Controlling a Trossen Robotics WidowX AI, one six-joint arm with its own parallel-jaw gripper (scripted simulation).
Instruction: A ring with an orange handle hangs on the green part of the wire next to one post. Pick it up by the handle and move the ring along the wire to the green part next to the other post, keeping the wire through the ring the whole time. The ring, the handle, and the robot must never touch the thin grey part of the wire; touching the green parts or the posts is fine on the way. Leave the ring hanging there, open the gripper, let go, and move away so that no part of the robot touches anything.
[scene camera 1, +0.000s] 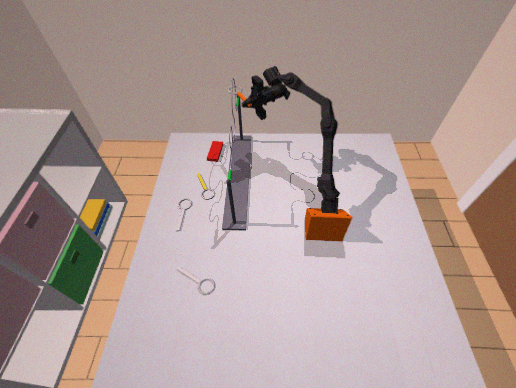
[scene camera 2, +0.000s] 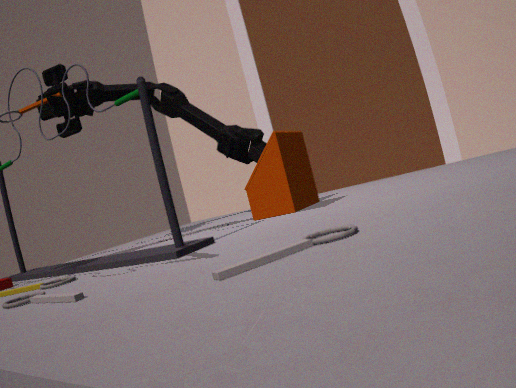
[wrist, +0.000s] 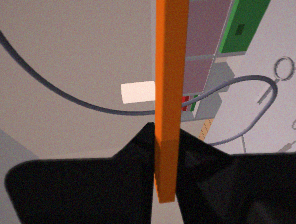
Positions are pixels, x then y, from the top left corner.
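You can see my gripper in the wrist view (158, 128), and scene camera 1 and scene camera 2 show my gripper too. On my gripper, (scene camera 1: 253, 99) and (scene camera 2: 61, 87) are the same spot.
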